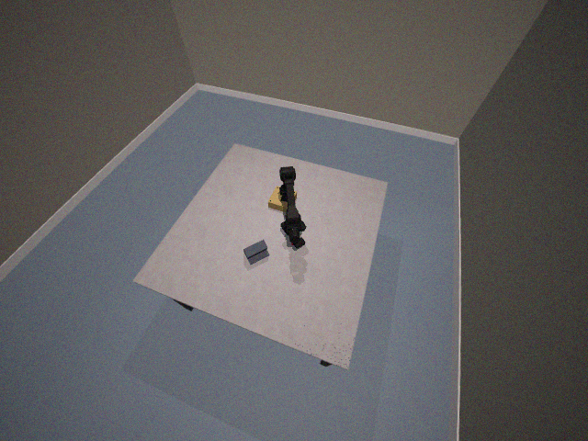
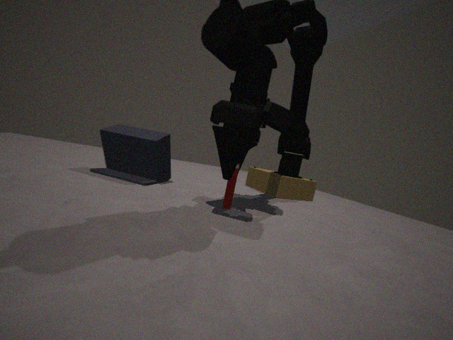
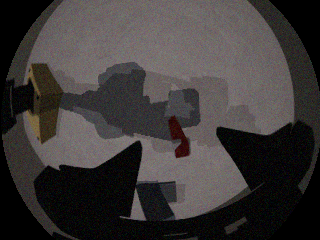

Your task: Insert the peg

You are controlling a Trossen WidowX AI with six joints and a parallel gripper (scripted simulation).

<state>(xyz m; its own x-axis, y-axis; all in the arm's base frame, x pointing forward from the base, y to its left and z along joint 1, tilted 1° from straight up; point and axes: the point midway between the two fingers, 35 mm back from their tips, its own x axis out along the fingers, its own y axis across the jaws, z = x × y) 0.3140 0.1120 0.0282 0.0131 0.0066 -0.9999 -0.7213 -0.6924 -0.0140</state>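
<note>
Right now my gripper tip is right at the red peg. Also, from my gripper tip: grey-blue sloped panel 10 cm ahead, 21 cm to the right, 1 cm below.
</note>
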